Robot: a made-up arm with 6 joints. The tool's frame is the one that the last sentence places.
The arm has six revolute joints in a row. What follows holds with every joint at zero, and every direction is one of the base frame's.
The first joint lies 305.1 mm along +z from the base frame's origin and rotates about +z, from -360 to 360 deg.
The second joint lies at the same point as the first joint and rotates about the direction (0, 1, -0.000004), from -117.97 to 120 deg.
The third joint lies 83.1 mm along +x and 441.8 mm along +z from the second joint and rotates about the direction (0, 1, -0.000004), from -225 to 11 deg.
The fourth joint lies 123.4 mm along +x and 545.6 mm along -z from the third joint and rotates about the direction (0, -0.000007, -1), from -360 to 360 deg.
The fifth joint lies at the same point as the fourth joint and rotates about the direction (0, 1, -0.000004), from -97 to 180 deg.
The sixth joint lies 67.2 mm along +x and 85.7 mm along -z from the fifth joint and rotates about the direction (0, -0.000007, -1), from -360 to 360 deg.
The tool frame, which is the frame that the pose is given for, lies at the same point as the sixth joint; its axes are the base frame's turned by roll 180, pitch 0 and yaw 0 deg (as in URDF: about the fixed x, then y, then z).
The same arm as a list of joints. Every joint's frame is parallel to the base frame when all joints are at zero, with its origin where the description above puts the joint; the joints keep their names.
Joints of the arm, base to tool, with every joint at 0 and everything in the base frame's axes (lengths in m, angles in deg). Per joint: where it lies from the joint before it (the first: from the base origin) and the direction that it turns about. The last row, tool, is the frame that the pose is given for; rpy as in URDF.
joint 1: xyz 0 0 0.3051 axis 0 0 1
joint 2: xyz 0 0 0 axis 0 1 0
joint 3: xyz 0.0831 0 0.4418 axis 0 1 0
joint 4: xyz 0.1234 0 -0.5456 axis 0 0 -1
joint 5: xyz 0 0 0 axis 0 1 0
joint 6: xyz 0.0672 0 -0.0857 axis 0 0 -1
tool: xyz 0 0 0 rpy 180 0 0
Joint limits (deg, base to tool): -360..360 -117.97..120 -225..11 -360..360 -97..180 -360..360

